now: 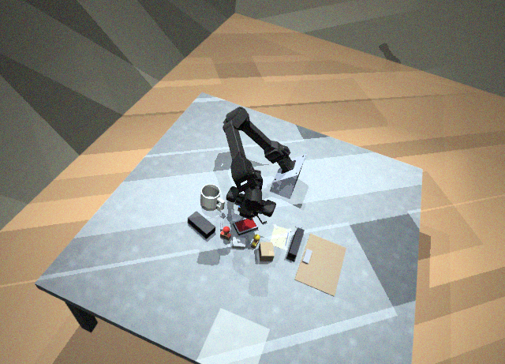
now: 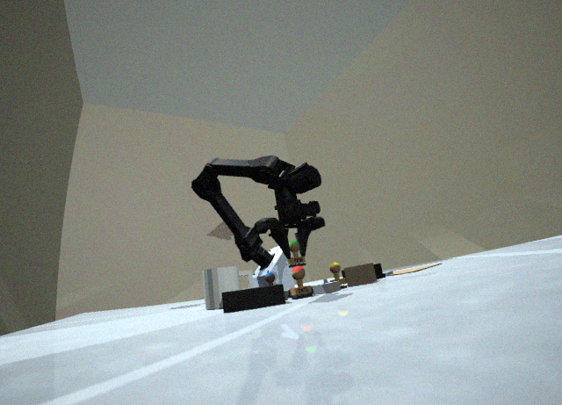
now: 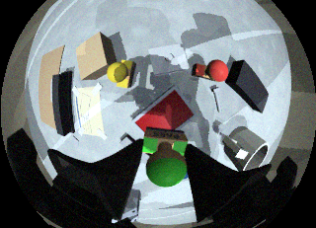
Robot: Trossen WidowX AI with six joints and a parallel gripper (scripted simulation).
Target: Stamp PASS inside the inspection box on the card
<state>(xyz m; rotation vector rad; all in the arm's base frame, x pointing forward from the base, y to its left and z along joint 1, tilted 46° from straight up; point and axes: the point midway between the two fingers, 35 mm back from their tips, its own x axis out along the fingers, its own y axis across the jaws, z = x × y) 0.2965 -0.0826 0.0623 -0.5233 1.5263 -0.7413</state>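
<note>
Now: the red ink pad 90 mm below my gripper tip. Also, from my gripper tip: blue-knobbed stamp (80 mm behind, 70 mm below, 40 mm to the right); green-knobbed stamp (right at my gripper tip); yellow-knobbed stamp (70 mm below, 70 mm ahead, 60 mm to the left).
</note>
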